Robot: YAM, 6 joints.
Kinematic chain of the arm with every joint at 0, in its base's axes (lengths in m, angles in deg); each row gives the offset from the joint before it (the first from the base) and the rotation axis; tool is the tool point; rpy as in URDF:
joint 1: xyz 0 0 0.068 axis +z
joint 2: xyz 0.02 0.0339 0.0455 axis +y
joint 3: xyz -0.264 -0.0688 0 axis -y
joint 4: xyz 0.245 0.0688 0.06 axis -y
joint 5: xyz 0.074 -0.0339 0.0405 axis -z
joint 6: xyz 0.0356 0 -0.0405 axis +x
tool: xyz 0 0 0 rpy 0 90 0
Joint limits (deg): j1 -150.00..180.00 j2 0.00..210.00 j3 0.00..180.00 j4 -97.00..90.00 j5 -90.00..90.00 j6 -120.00..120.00
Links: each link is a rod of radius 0.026 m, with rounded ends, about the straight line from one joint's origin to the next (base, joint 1, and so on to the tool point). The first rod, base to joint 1, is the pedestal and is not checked.
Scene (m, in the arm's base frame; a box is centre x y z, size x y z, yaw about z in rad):
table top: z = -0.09
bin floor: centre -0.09 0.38 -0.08 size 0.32 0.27 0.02 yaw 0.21
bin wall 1: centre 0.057 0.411 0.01 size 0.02 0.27 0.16 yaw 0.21
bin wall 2: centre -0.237 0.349 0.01 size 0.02 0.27 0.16 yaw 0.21
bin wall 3: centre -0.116 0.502 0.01 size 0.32 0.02 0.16 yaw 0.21
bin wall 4: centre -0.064 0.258 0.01 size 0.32 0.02 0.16 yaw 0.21
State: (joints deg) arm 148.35 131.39 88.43 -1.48 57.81 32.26
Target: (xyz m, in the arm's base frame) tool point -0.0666 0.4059 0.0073
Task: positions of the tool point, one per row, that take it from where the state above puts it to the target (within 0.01 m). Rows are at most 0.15 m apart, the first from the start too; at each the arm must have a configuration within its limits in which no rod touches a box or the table.
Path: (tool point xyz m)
1: -0.3013 0.3226 0.1574
2: -0.2050 0.3380 0.1824
3: -0.1667 0.3741 0.1264
4: -0.1193 0.3975 0.0675
5: -0.0666 0.4059 0.0073

